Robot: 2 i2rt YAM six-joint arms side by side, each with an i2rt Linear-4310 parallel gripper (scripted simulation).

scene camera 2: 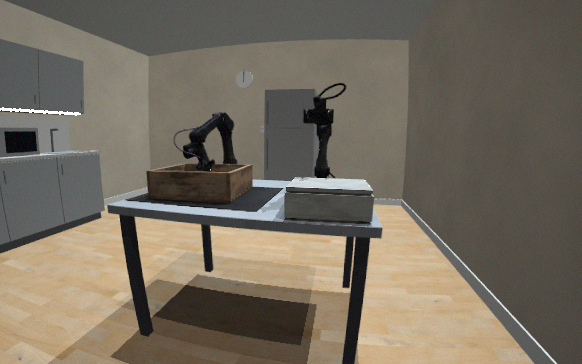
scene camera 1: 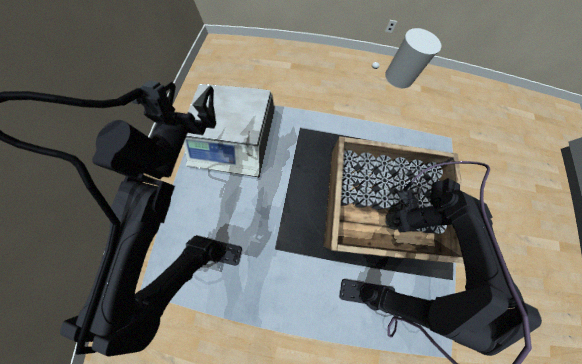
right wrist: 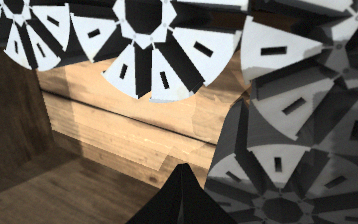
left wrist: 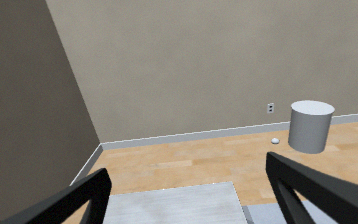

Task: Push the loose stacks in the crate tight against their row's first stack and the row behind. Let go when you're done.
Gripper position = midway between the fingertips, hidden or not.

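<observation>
Wooden crate (scene camera 1: 365,227) (scene camera 2: 172,183) (right wrist: 80,143), out of frame in the left wrist view. Dark mat (scene camera 1: 302,228) (scene camera 2: 257,197). White box (scene camera 1: 243,116), out of frame in the right wrist view. Stack (right wrist: 248,147). Stack (right wrist: 286,87). Stack (right wrist: 174,60). My left gripper (scene camera 1: 192,85) (left wrist: 184,168). My right gripper (scene camera 1: 387,222).
</observation>
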